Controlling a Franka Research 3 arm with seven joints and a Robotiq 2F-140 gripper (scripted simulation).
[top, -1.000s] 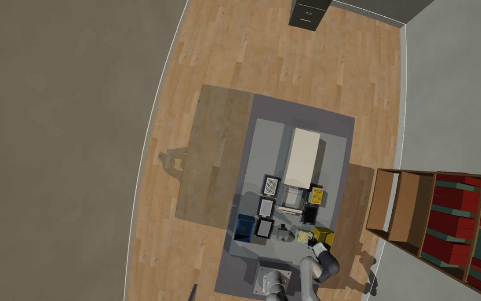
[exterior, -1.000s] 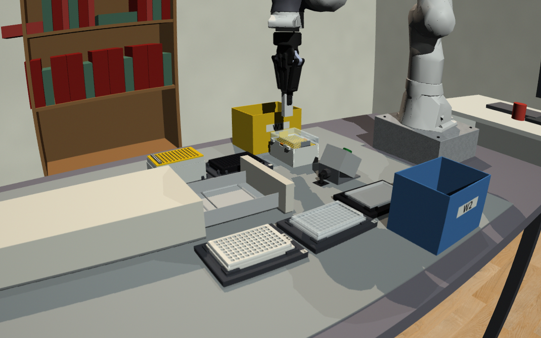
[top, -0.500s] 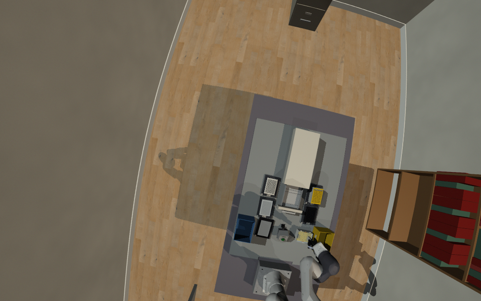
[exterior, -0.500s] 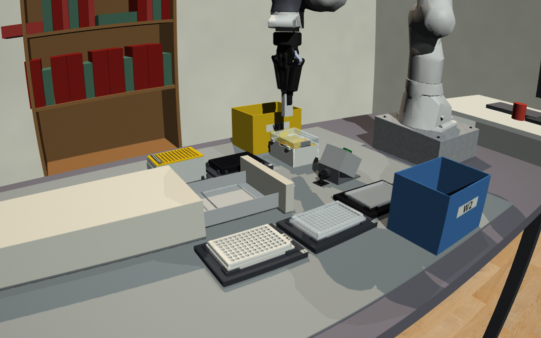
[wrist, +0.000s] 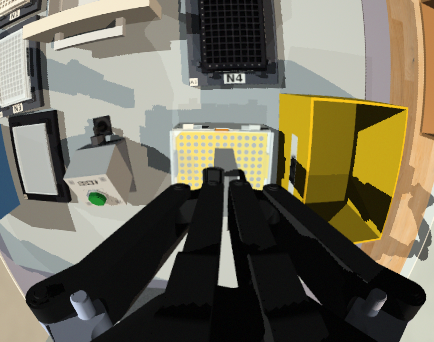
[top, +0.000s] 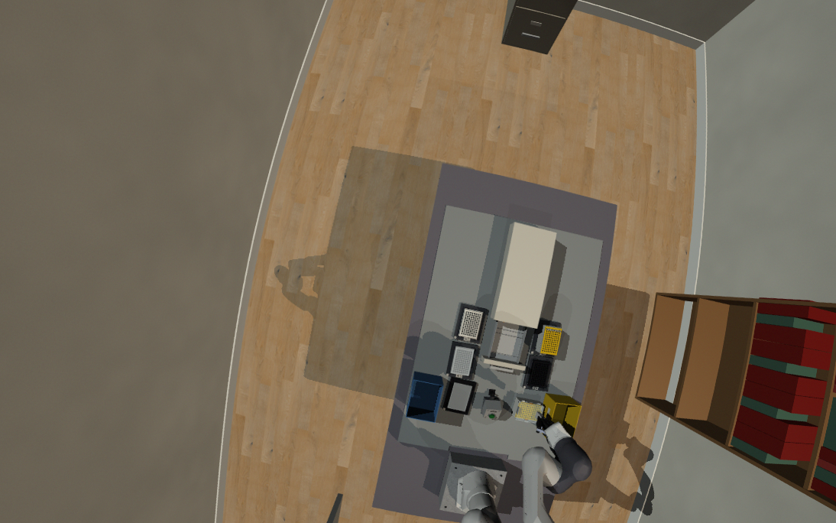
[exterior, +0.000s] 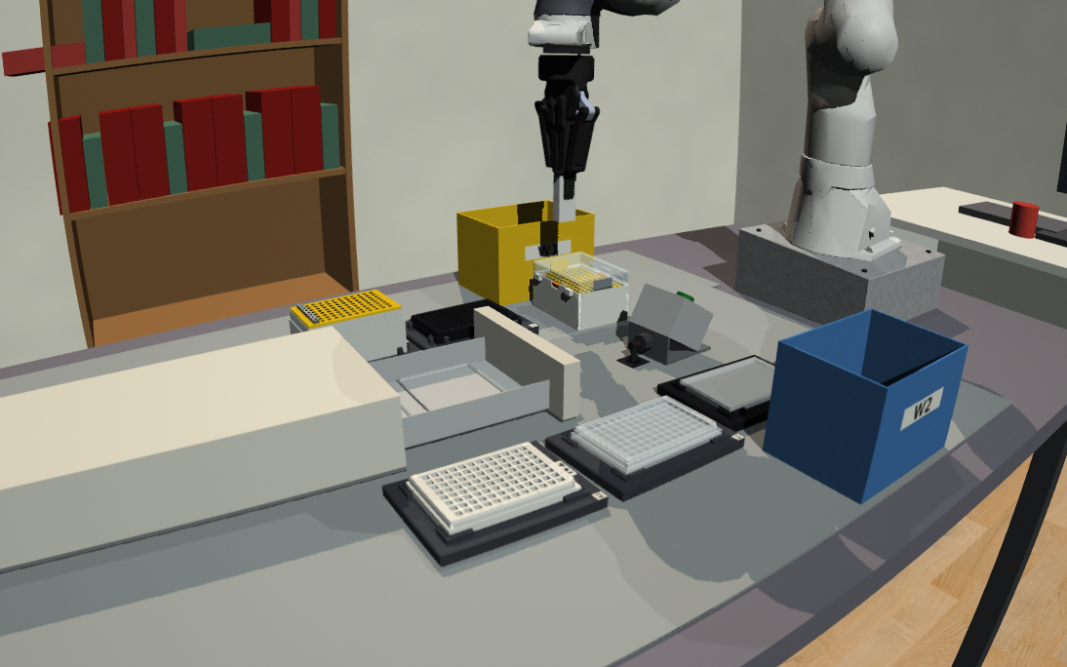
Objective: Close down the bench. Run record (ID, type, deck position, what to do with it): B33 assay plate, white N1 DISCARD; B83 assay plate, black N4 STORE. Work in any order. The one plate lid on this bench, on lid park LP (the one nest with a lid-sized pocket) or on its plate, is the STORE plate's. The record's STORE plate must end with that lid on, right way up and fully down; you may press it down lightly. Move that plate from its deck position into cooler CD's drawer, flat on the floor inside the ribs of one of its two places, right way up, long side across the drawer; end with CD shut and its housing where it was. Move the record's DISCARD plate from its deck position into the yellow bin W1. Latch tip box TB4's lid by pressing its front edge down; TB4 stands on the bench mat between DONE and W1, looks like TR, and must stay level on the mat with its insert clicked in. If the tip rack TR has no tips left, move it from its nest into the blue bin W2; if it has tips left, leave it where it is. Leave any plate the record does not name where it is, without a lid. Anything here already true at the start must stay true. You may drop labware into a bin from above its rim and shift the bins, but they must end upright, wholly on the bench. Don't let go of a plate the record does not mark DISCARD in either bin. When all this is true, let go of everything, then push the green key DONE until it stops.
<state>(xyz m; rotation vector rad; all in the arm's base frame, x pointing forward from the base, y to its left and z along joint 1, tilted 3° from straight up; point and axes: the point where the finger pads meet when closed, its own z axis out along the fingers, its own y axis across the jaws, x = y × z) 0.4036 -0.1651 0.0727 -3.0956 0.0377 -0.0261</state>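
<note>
Now: hand 3 cm past the TB4's clear lid and 12 cm above it. Round my hand: yellow bin W1: 3 cm behind, 15 cm to the right, 14 cm below; yellow insert: 3 cm behind, 12 cm below; tip box TB4: 3 cm behind, 13 cm below.
</note>
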